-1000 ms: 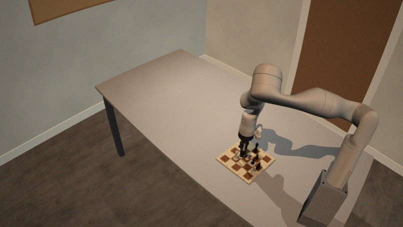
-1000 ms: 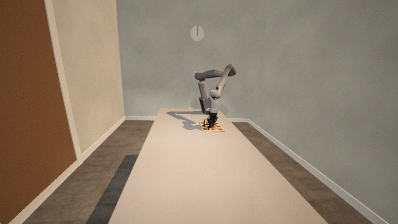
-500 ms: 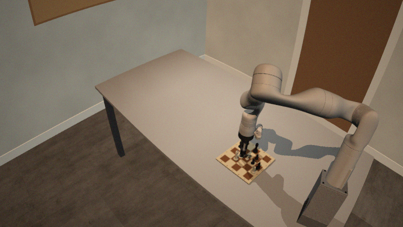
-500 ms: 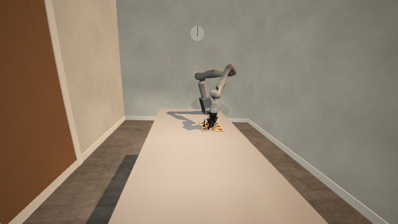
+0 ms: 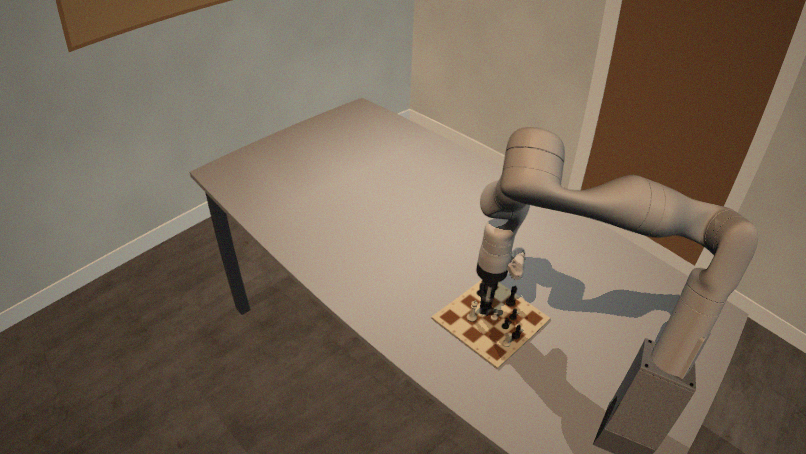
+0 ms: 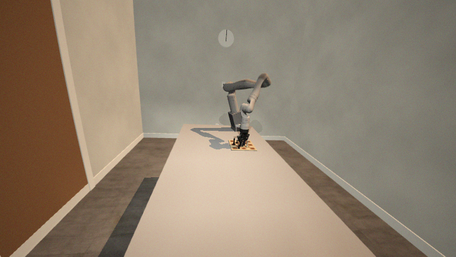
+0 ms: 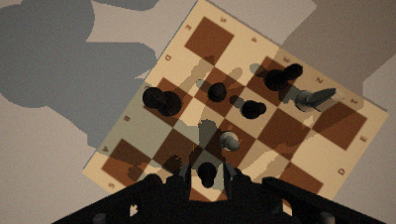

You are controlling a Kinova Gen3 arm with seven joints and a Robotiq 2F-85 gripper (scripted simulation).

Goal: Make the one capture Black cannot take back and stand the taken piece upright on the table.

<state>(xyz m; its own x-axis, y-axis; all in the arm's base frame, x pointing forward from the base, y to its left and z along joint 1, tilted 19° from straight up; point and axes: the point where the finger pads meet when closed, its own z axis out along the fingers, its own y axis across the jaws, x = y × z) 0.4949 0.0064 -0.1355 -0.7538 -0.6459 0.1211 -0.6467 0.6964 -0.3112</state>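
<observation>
The white pawn is 4 cm behind my hand and 1 cm below it. Also, from my hand: small chessboard 4 cm behind, 3 cm below; then white piece 4 cm to the left, 1 cm above; then tall black piece 7 cm to the right, 3 cm behind, 1 cm above.
</observation>
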